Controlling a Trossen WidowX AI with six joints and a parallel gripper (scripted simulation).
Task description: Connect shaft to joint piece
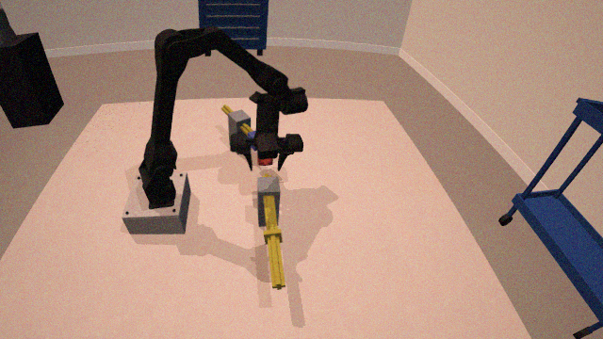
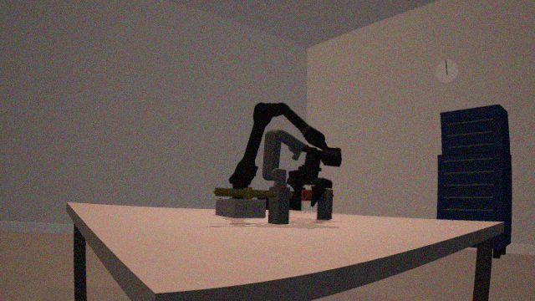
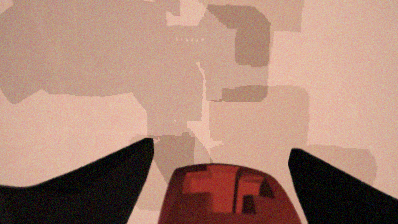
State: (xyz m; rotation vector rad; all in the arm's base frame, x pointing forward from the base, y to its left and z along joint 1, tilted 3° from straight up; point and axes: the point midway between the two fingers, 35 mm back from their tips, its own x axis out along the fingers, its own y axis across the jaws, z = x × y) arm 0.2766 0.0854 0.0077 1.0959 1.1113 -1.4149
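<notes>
My gripper tip is now 2 cm to the right of the red piece and 4 cm below it.
</notes>
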